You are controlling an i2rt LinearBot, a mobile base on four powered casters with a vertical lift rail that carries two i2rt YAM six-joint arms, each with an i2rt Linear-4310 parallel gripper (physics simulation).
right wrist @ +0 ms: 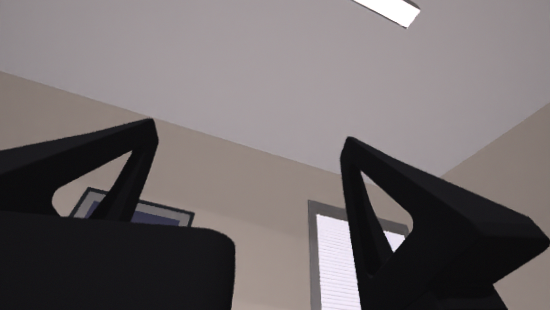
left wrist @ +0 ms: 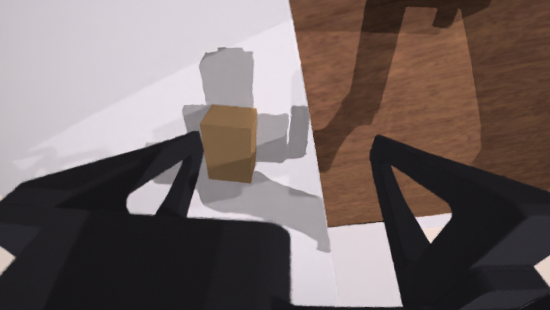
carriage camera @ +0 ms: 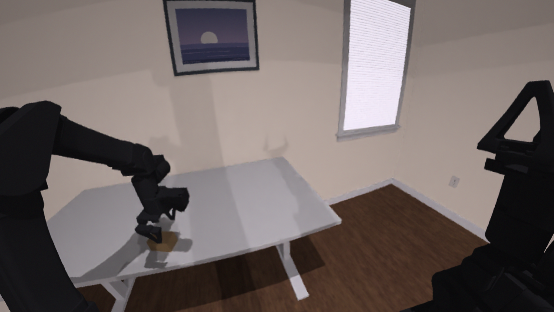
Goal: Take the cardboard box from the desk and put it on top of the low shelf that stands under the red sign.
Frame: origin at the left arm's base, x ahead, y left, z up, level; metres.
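Seen in the pictures: left gripper, fingertip midpoint: (left wrist: 286, 142) (carriage camera: 166, 230); right gripper, fingertip midpoint: (right wrist: 251, 138).
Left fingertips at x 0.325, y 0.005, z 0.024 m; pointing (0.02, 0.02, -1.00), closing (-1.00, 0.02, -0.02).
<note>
A point is followed by its place in that frame.
The brown cardboard box (carriage camera: 167, 241) {x 0.380, y 0.070, z -0.091 m} (left wrist: 228, 147) {x 0.398, y 0.096, z -0.090 m} stands on the white desk (carriage camera: 260, 195) {x 0.705, y -0.290, z -0.140 m} (left wrist: 100, 45) {x 0.554, y -0.017, z -0.139 m}, near its front edge and in shadow. My left gripper (carriage camera: 166, 226) {x 0.325, y 0.005, z 0.024 m} (left wrist: 286, 142) {x 0.325, y 0.005, z 0.024 m} is open above the desk, close to the box. In the left wrist view the box shows just inside the left-hand finger, far off the middle of the gap, and the other finger is over the floor beyond the desk edge. My right gripper (carriage camera: 540, 85) (right wrist: 251, 138) {x 0.042, y -0.638, z 0.437 m} is open and empty, raised at the right, away from the desk. The low shelf and the red sign do not show.
The desk's white leg (carriage camera: 292, 275) stands on the brown wood floor (carriage camera: 370, 250) {x 0.728, y -1.149, z -0.859 m} (left wrist: 425, 80) {x -0.270, y 0.285, z -0.859 m}. A framed picture (carriage camera: 215, 51) {x 1.130, y -0.066, z 0.645 m} and a window (carriage camera: 376, 65) {x 1.470, y -1.410, z 0.586 m} (right wrist: 340, 265) {x 1.425, y -1.222, z 0.842 m} are on the walls. A ceiling lamp (right wrist: 392, 10) {x 0.158, y -1.000, z 1.218 m} shows above.
</note>
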